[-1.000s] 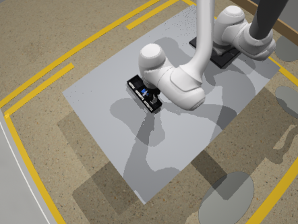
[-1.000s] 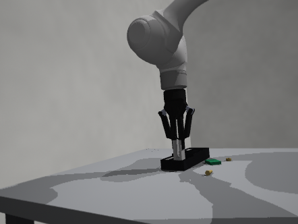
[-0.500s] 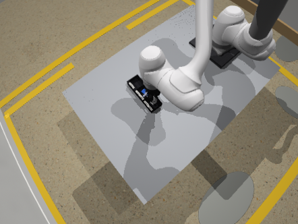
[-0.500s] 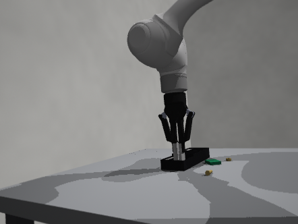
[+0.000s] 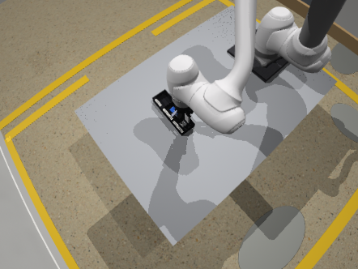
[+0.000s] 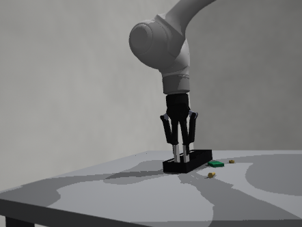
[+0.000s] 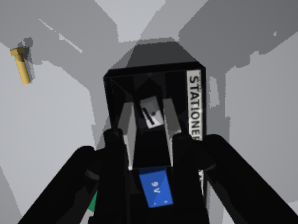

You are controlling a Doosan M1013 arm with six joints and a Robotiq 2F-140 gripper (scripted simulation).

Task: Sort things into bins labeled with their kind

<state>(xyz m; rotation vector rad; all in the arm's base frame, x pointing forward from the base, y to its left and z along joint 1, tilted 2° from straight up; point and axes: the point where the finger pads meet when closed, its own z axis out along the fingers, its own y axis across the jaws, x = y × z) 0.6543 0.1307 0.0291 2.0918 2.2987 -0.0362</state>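
Now: hand 30 mm above the small white piece. From my hand the other things lie so: black bin tray 80 mm to the right, 30 mm below, 20 mm ahead; flat green board 100 mm to the right, 70 mm behind, 40 mm below; blue battery 90 mm to the right, 30 mm below, 10 mm ahead.
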